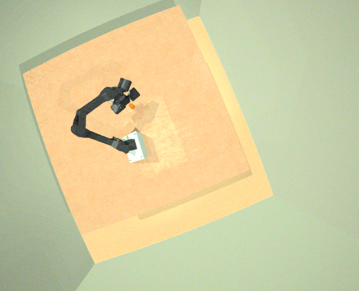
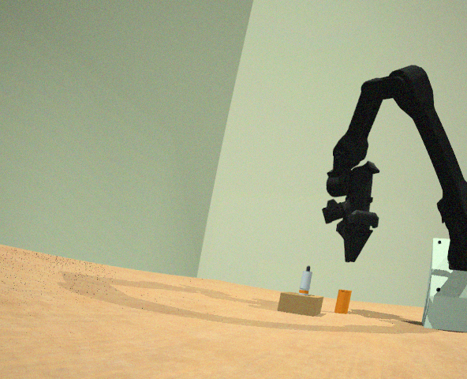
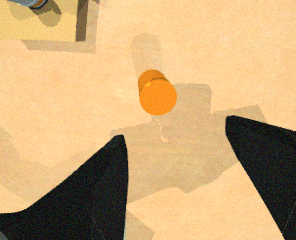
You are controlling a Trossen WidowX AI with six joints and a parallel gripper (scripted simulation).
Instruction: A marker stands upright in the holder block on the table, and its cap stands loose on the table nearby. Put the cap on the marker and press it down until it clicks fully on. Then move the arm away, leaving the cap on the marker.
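Now: the marker cap 90 mm below my gripper tip. Also, from my gripper tip: tan holder block 60 mm ahead, 120 mm to the left, 100 mm below.
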